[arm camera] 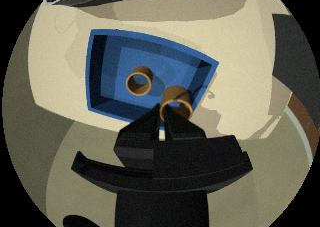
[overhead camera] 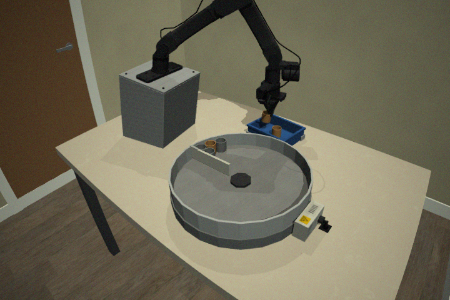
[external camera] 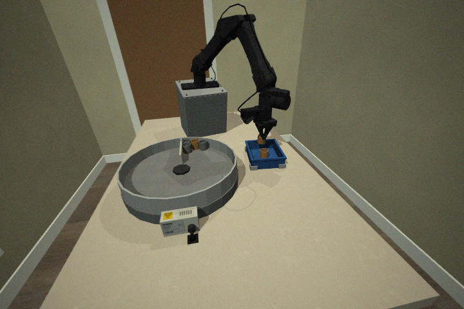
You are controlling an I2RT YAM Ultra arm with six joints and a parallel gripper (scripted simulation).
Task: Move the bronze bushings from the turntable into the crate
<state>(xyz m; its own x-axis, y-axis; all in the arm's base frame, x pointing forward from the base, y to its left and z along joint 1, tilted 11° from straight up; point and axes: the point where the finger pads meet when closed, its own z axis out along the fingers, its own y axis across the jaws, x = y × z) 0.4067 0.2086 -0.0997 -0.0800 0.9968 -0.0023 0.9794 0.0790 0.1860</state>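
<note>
Right now the blue crate is 60 mm below my hand, 30 mm ahead of it and 10 mm to the right of it. Round my hand: grey turntable (380 mm to the right, 90 mm ahead, 40 mm below).
</note>
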